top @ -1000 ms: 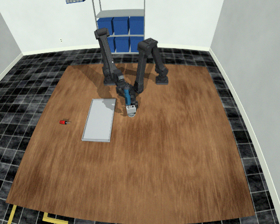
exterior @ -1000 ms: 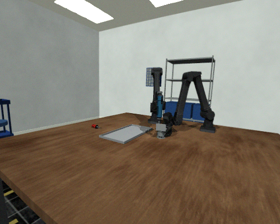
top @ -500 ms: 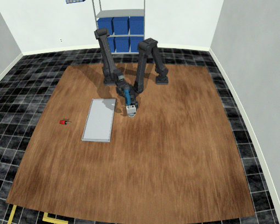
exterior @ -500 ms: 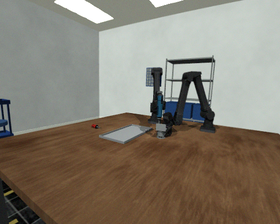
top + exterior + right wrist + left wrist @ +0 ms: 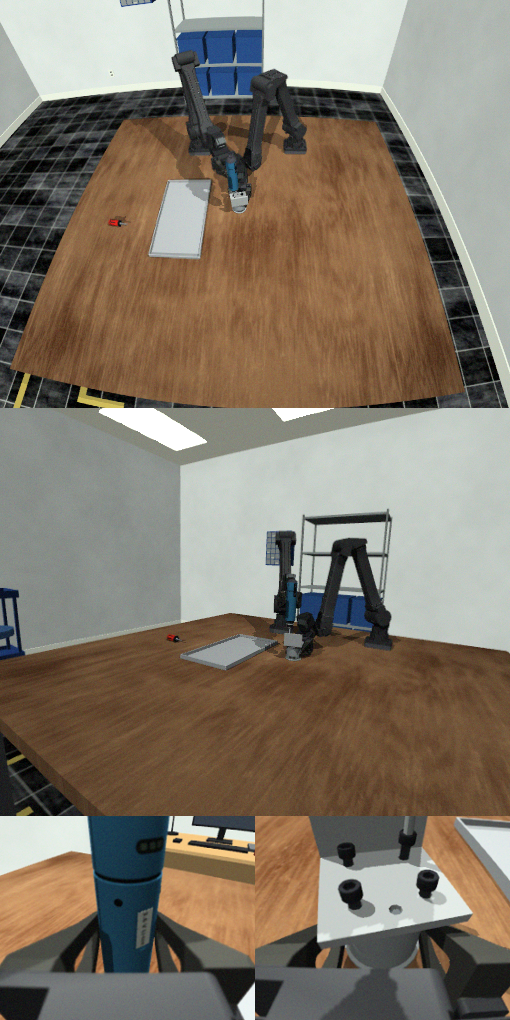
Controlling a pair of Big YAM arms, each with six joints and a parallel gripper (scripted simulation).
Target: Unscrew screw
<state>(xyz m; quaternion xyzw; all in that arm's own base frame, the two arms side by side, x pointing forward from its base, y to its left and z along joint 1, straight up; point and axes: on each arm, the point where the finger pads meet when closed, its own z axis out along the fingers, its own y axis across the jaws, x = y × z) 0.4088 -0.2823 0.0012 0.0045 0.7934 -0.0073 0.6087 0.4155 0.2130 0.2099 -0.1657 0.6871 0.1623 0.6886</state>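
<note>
Right now my left hand is 50 mm below the grey bracket. Round my left hand: screw (50 mm above, 20 mm behind, 10 mm to the left); then flat grey tray (260 mm to the right, 50 mm ahead, 20 mm below); then small red-handled tool (560 mm to the right, 90 mm ahead, 10 mm below).
</note>
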